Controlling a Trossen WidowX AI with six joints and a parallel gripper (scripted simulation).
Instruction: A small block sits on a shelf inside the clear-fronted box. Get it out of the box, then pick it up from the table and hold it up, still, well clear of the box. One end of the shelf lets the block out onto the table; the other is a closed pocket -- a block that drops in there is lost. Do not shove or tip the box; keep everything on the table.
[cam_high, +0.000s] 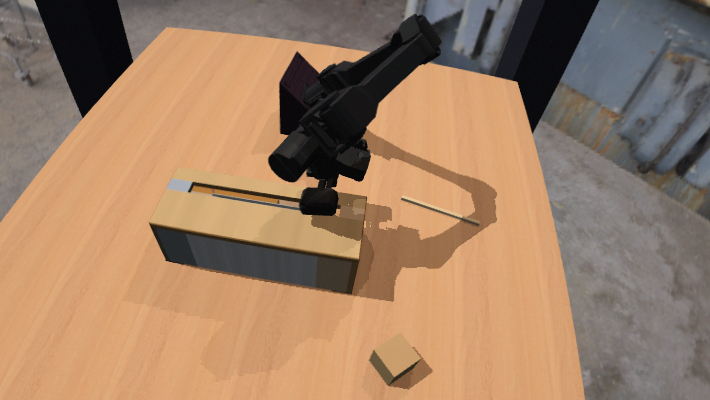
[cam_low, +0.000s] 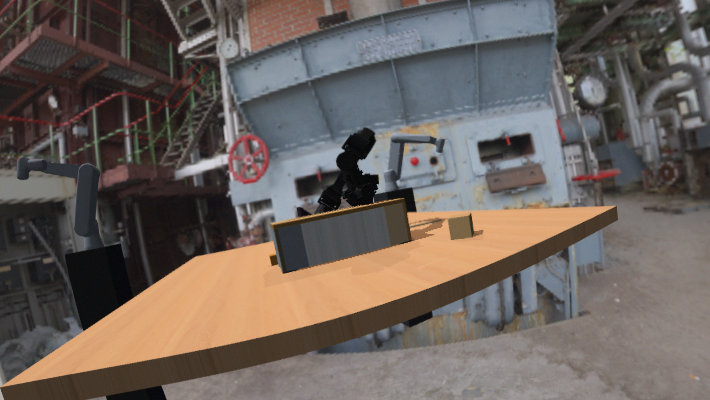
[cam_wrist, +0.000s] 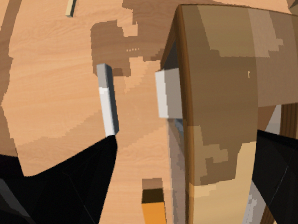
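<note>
The tan block lies 60 mm ahead of my gripper tip and 10 mm to the left of it. The rest, counted from my gripper tip: thin stick: 80 mm behind, 250 mm to the left, 90 mm below; then box: 30 mm ahead, 120 mm to the right, 30 mm below.
</note>
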